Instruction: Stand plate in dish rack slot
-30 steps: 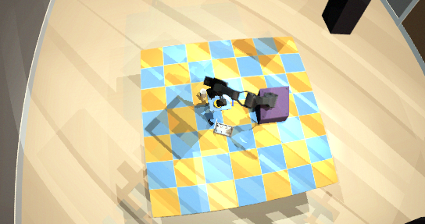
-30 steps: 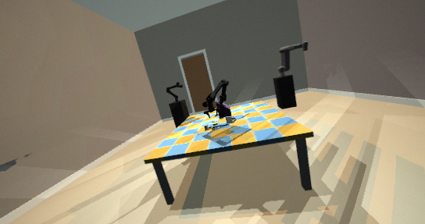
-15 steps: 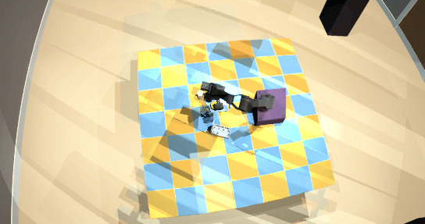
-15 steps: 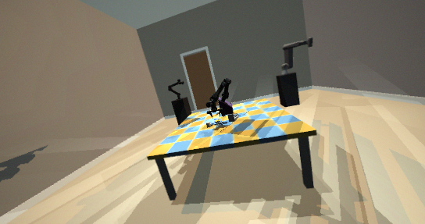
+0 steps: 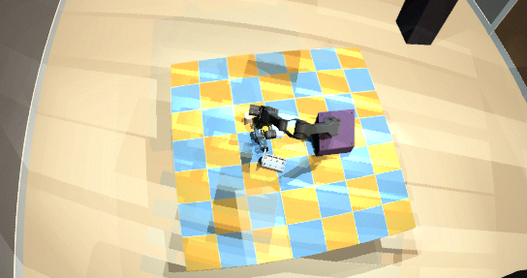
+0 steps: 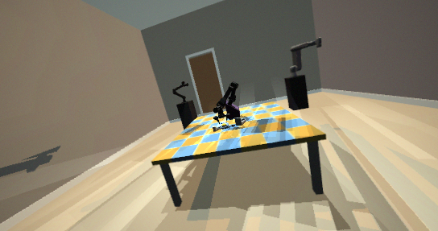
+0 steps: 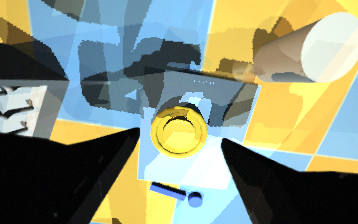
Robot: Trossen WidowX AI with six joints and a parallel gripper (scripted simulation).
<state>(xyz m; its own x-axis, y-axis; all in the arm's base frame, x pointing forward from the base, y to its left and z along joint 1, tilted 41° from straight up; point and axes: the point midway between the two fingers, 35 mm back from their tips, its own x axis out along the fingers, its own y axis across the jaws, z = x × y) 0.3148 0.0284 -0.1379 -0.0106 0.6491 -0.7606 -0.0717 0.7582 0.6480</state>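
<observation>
Right now the plate is 20 mm below my gripper tip. The rest, counted from my gripper tip: white cup 90 mm ahead, 90 mm to the right, 10 mm below; then dish rack 20 mm behind, 190 mm to the left, 10 mm below; then blue spoon 110 mm behind, 20 mm to the right, 30 mm below.
</observation>
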